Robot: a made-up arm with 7 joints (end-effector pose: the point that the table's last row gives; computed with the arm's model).
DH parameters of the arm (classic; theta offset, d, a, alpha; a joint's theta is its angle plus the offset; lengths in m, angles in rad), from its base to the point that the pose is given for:
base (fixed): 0 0 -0.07 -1.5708
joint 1: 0 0.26 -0.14 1.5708
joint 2: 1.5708 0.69 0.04 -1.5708
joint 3: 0 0.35 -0.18 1.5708
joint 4: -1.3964 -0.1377 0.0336 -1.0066
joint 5: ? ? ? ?
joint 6: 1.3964 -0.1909 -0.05 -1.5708
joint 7: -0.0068 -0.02 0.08 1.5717
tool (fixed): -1.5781 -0.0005 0 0
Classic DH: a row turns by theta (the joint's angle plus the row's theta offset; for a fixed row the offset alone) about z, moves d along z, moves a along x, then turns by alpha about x.
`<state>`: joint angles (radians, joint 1 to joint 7).
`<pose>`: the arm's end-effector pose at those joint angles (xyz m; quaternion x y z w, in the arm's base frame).
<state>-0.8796 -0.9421 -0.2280 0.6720 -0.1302 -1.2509 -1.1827</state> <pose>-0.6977 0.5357 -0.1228 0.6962 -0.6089 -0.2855 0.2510</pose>
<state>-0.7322 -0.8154 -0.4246 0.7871 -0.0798 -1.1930 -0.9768</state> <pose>-0.6752 0.5186 -0.0372 0.7070 -0.5107 -0.2442 0.4238</pose>
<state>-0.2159 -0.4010 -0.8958 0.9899 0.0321 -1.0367 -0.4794</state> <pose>-0.6056 0.5134 0.2440 0.6318 -0.1957 -0.1033 0.7429</pose>
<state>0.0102 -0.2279 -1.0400 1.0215 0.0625 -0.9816 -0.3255</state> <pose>-0.5636 0.5066 0.3659 0.6097 -0.0664 -0.0577 0.7877</pose>
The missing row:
joint 5: 0 0.0534 -0.117 1.0066
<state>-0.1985 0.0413 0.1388 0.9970 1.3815 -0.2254 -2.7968</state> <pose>-0.5197 -0.0321 0.5556 0.4923 0.5981 -0.2621 0.5755</pose>
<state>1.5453 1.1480 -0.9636 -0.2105 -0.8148 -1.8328 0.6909</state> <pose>0.2738 0.1345 0.4899 -0.3562 0.8732 -0.3325 0.0104</pose>
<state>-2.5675 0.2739 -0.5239 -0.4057 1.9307 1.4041 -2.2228</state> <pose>0.0961 0.0584 -0.6885 0.0809 0.6346 0.2391 0.7305</pose>
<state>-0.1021 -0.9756 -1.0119 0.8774 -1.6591 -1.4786 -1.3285</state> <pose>-0.2433 0.6756 0.5016 -0.5496 0.5067 0.2863 0.5993</pose>
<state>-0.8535 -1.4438 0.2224 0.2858 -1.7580 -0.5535 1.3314</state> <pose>-0.5966 0.3331 0.0821 0.1830 -0.0661 -0.9809 0.0064</pose>
